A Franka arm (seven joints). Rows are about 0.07 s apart.
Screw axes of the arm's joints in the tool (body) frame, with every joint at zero. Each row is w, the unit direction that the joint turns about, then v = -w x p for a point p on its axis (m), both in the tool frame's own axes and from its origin. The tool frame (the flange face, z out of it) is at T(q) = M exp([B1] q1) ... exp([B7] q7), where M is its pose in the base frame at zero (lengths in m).
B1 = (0, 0, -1, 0, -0.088, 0)
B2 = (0, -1, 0, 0.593, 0, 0.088)
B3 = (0, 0, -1, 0, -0.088, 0)
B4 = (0, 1, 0, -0.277, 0, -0.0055)
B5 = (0, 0, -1, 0, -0.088, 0)
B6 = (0, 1, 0, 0.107, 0, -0.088)
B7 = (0, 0, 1, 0, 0, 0)
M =
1 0 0 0.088
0 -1 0 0
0 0 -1 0.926
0 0 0 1
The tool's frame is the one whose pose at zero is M.
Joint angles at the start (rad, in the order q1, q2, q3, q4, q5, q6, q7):
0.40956, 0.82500, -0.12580, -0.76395, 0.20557, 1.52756, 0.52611
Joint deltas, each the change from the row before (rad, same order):
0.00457, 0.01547, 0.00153, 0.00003, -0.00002, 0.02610, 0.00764
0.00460, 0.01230, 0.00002, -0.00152, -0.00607, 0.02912, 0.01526
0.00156, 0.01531, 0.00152, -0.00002, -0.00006, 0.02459, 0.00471
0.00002, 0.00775, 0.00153, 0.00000, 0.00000, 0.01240, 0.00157
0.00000, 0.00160, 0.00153, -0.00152, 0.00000, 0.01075, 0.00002
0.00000, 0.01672, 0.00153, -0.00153, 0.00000, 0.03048, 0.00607
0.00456, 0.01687, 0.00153, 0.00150, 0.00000, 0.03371, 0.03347
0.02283, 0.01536, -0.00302, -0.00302, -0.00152, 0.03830, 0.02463
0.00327, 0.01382, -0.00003, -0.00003, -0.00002, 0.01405, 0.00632
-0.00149, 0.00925, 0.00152, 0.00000, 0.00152, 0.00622, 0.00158
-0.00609, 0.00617, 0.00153, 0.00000, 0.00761, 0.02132, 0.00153
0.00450, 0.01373, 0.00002, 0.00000, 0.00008, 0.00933, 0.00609
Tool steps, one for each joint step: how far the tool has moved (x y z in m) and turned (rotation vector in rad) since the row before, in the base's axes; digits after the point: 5 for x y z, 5 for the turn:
0.00298, 0.00524, -0.00960, 0.00241, -0.00931, -0.00492
0.00321, 0.00388, -0.00773, -0.00301, -0.01532, -0.01364
0.00331, 0.00298, -0.00969, 0.00236, -0.00827, -0.00472
0.00171, 0.00124, -0.00494, 0.00181, -0.00397, -0.00187
0.00097, 0.00086, -0.00106, 0.00337, -0.00675, -0.00032
0.00414, 0.00186, -0.01104, 0.00330, -0.01089, -0.00846
0.00307, 0.00534, -0.00946, 0.00475, -0.01375, -0.03121
-0.00174, 0.01638, -0.00994, 0.00146, -0.01805, -0.00756
0.00104, 0.00304, -0.00959, -0.00121, 0.00002, -0.00444
0.00115, -0.00001, -0.00674, 0.00063, 0.00377, -0.00301
0.00376, -0.00254, -0.00288, 0.01274, -0.01097, -0.01009
-0.00008, 0.00372, -0.01000, -0.00262, 0.00442, -0.00256

